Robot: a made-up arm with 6 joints. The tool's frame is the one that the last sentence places.
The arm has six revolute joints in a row. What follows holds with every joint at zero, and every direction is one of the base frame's. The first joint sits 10 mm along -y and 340 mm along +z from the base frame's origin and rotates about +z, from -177.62 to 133.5 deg. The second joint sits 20 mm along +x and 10 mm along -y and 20 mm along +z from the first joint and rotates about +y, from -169.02 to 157.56 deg. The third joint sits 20 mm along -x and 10 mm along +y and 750 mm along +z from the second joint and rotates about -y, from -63.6 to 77.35 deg. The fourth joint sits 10 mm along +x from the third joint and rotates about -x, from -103.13 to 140.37 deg. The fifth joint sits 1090 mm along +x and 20 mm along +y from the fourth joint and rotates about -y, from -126.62 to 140.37 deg. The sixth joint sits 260 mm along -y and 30 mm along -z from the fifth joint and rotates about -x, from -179.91 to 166.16 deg. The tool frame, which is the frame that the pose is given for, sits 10 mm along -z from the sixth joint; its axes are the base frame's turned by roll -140.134, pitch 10.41 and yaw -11.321 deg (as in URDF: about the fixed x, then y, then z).
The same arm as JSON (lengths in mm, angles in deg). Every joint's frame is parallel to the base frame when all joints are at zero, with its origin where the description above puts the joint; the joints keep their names.
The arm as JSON. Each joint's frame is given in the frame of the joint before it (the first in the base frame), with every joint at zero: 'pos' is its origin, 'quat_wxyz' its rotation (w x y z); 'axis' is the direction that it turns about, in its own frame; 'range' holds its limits. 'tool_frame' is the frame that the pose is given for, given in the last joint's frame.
{"length_unit": "mm", "angle_unit": "deg", "joints": [
  {"joint": "joint 1", "pos": [0.0, -10.0, 340.0], "quat_wxyz": [1.0, 0.0, 0.0, 0.0], "axis": "+z", "range": [-177.62, 133.5]},
  {"joint": "joint 2", "pos": [20.0, -10.0, 20.0], "quat_wxyz": [1.0, 0.0, 0.0, 0.0], "axis": "+y", "range": [-169.02, 157.56]},
  {"joint": "joint 3", "pos": [-20.0, 10.0, 750.0], "quat_wxyz": [1.0, 0.0, 0.0, 0.0], "axis": "-y", "range": [-63.6, 77.35]},
  {"joint": "joint 4", "pos": [10.0, 0.0, 0.0], "quat_wxyz": [1.0, 0.0, 0.0, 0.0], "axis": "-x", "range": [-103.13, 140.37]},
  {"joint": "joint 5", "pos": [1090.0, 20.0, 0.0], "quat_wxyz": [1.0, 0.0, 0.0, 0.0], "axis": "-y", "range": [-126.62, 140.37]},
  {"joint": "joint 6", "pos": [0.0, -260.0, -30.0], "quat_wxyz": [1.0, 0.0, 0.0, 0.0], "axis": "-x", "range": [-179.91, 166.16]}
], "tool_frame": {"pos": [0.0, 0.0, -10.0], "quat_wxyz": [0.346272, -0.9286, 0.12312, 0.051381]}}

